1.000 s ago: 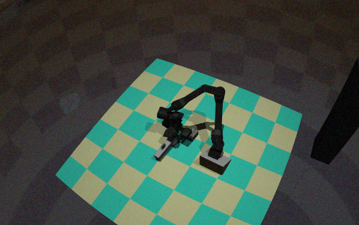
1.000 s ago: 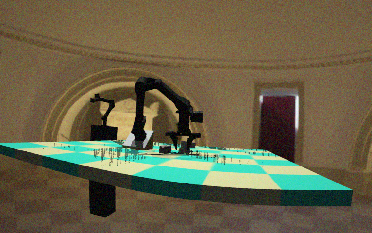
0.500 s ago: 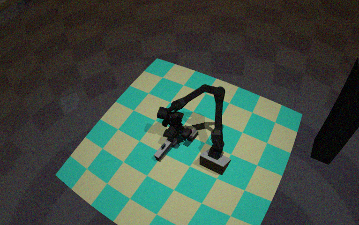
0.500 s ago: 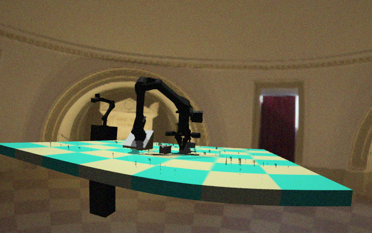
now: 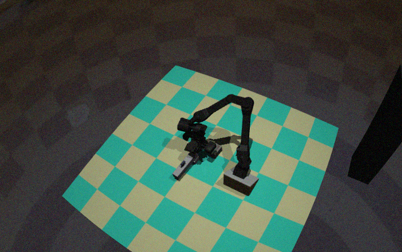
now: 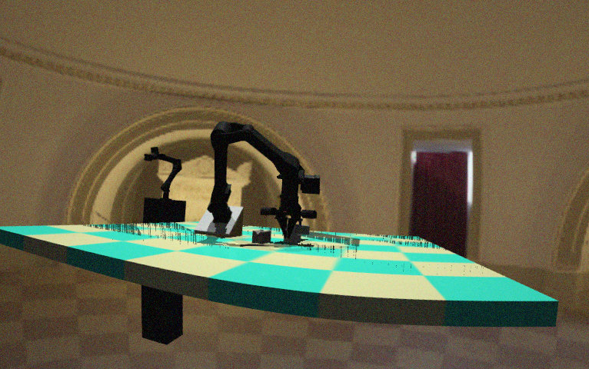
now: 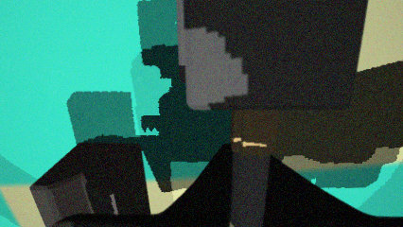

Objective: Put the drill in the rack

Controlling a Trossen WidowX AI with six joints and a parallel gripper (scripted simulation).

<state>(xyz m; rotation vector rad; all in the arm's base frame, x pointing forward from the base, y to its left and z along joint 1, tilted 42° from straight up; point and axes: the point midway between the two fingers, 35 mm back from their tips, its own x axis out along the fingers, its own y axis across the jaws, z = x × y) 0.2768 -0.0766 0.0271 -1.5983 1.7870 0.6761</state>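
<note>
Now: the drill 10 mm ahead of my gripper tip, 50 mm to the left of it and 30 mm above it. Also, from my gripper tip: dark key 20 mm ahead, 150 mm to the left, 30 mm above; then rack 80 mm behind, 30 mm to the right.
</note>
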